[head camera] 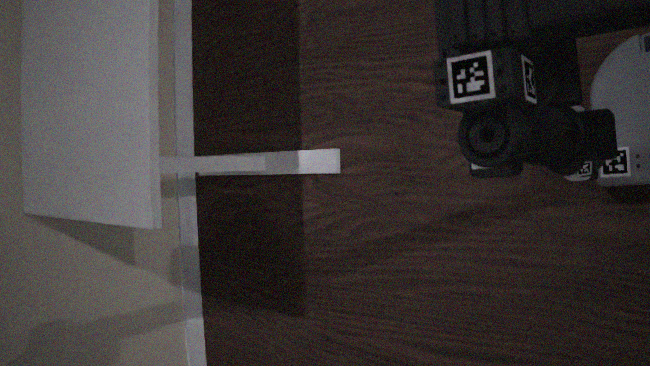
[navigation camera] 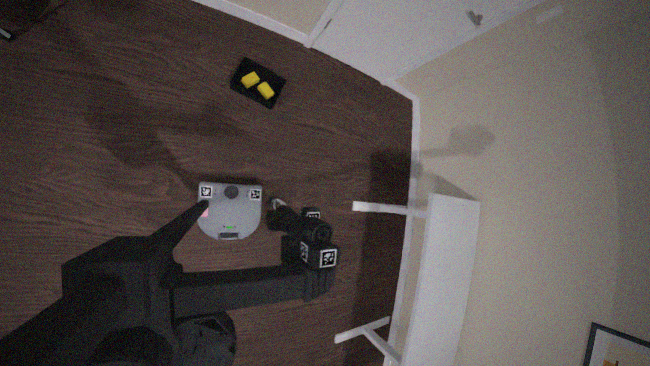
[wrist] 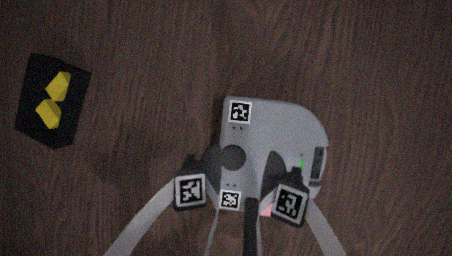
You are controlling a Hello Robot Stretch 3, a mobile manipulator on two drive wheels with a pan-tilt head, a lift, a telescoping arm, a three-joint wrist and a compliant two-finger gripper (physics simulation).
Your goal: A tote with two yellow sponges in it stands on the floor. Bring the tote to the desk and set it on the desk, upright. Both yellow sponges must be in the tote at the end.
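Pixels of known places: gripper, fingertip midpoint: [navigation camera: 270, 208]; robot's base, link origin: [navigation camera: 231, 191].
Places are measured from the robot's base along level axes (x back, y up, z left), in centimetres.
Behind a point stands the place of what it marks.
Note:
The black tote [navigation camera: 269, 77] @(y 2.9, x -79.4, z -15.7 cm) [wrist: 75, 107] stands upright on the floor, at the upper middle in the navigation view and at the left in the wrist view. Two yellow sponges lie in it, one sponge [navigation camera: 250, 79] @(y 4.8, x -73.1, z -3.4 cm) [wrist: 58, 86] close to the other sponge [navigation camera: 266, 90] @(y 4.8, x -68.2, z -14.7 cm) [wrist: 49, 113]. The tote does not show in the head view. A white desk [head camera: 90, 115] @(y 72.0, x 20.4, z -117.1 cm) [navigation camera: 447, 270] @(y 72.0, x 40.7, z -119.0 cm) stands against the wall. My gripper [wrist: 242, 166] @(y 61.3, x 2.3, z -12.4 cm) is open and empty, with its fingers apart over my grey base, well away from the tote. In the head view the wrist largely hides the fingers.
My grey base [head camera: 622, 90] @(y 16.0, x 14.9, z -10.3 cm) [navigation camera: 230, 212] @(y 15.9, x 10.8, z -0.1 cm) [wrist: 280, 120] is beside the retracted arm. A white desk leg [head camera: 320, 161] [navigation camera: 375, 206] reaches out over the floor; another leg [navigation camera: 355, 335] is farther down. A white door [navigation camera: 395, 35] @(y 49.0, x -116.8, z -88.3 cm) is beyond the tote. A framed picture hangs at lower right.

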